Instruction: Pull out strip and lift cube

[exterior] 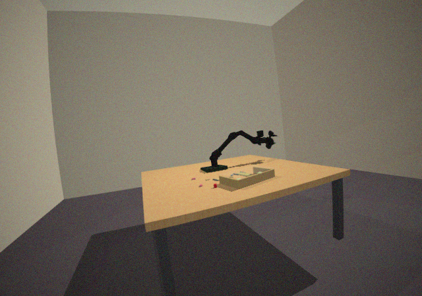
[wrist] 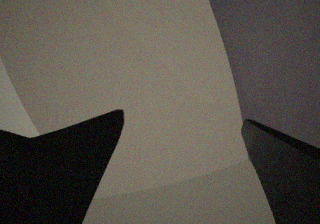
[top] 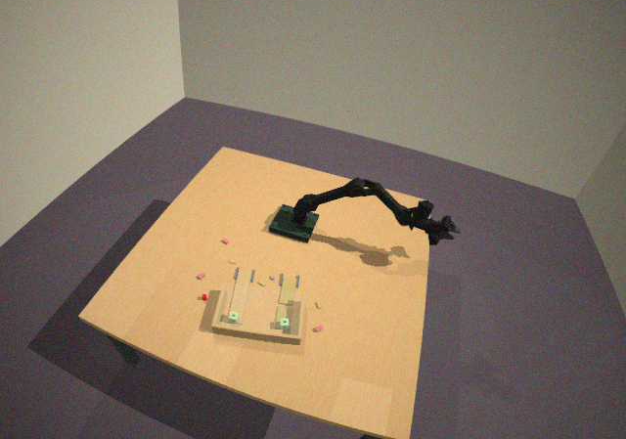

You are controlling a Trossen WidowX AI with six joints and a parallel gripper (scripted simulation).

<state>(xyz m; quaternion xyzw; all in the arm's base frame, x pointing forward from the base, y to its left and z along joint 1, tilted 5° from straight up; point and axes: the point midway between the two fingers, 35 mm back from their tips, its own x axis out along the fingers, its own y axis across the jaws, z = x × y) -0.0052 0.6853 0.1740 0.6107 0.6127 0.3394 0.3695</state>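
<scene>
Right now the grey disc is 710 mm to the right of my gripper tip, 370 mm ahead of it and 190 mm below it. The rest, counted from my gripper tip: red piece: 920 mm to the right, 580 mm ahead, 180 mm below; then pale green cross-hatched strip: 630 mm to the right, 410 mm ahead, 190 mm below.
</scene>
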